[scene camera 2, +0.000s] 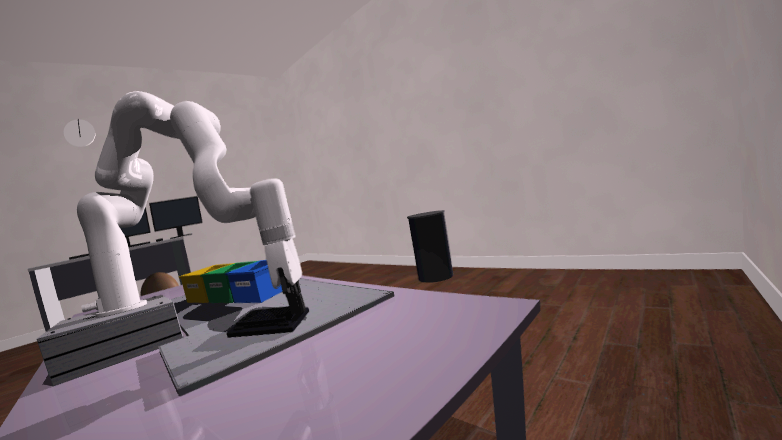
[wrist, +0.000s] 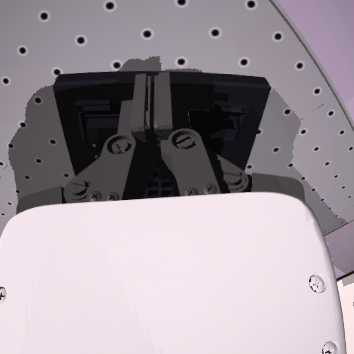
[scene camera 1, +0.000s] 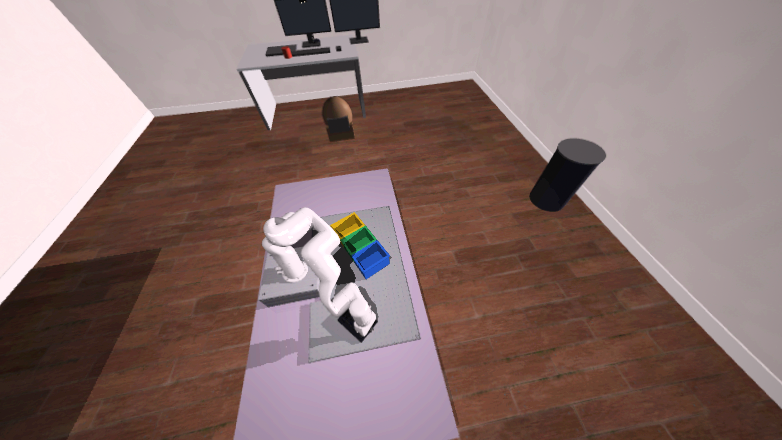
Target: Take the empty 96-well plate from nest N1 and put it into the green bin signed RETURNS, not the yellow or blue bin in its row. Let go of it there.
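Places are measured from the arm's base along level axes (x ahead, y left, z up), in centimetres.
Where they show: gripper, fingertip midpoint: (scene camera 2: 298, 311) (wrist: 155, 95) (scene camera 1: 369, 329); arm's base, link origin: (scene camera 2: 122, 310) (scene camera 1: 295, 271).
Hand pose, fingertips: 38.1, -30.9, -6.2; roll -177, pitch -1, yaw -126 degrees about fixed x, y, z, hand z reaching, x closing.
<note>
Things, the pixels of their top centre, and the offset from my fingertips, as dx, dy, dz. Level surfaces: height alone.
- black nest-like holder, top centre: (wrist: 159, 197) (scene camera 2: 267, 314) (scene camera 1: 356, 319) -6.0, +5.1, +0.5
- green bin, top centre: (scene camera 2: 230, 267) (scene camera 1: 358, 239) -4.3, +46.7, +7.9
- grey perforated board, surface height: dz -2.1
- lilac table, surface height: dz -3.4
My gripper (scene camera 2: 298, 309) (wrist: 155, 95) is shut with its fingertips together, low over a black nest-like holder (scene camera 1: 349, 327) (scene camera 2: 261, 322) (wrist: 215, 81). The wrist view shows the fingers over the middle of the holder's far side. A dark grid shows between the finger links; I cannot tell whether it is a 96-well plate or part of the holder. No N1 sign is readable. The green bin (scene camera 1: 359, 240) (scene camera 2: 218, 296) stands between the yellow bin (scene camera 1: 348, 224) (scene camera 2: 195, 295) and the blue bin (scene camera 1: 372, 267) (scene camera 2: 247, 294). The bin labels are too small to read.
The holder and bins stand on a grey perforated board (scene camera 1: 401, 306) (scene camera 2: 349, 307) (wrist: 150, 15) on the lilac table (scene camera 1: 349, 394) (scene camera 2: 437, 322). The arm's base stands on a grey block (scene camera 2: 109, 345) beside the board. A black cylinder (scene camera 1: 565, 177) (scene camera 2: 430, 246) is away from the table.
</note>
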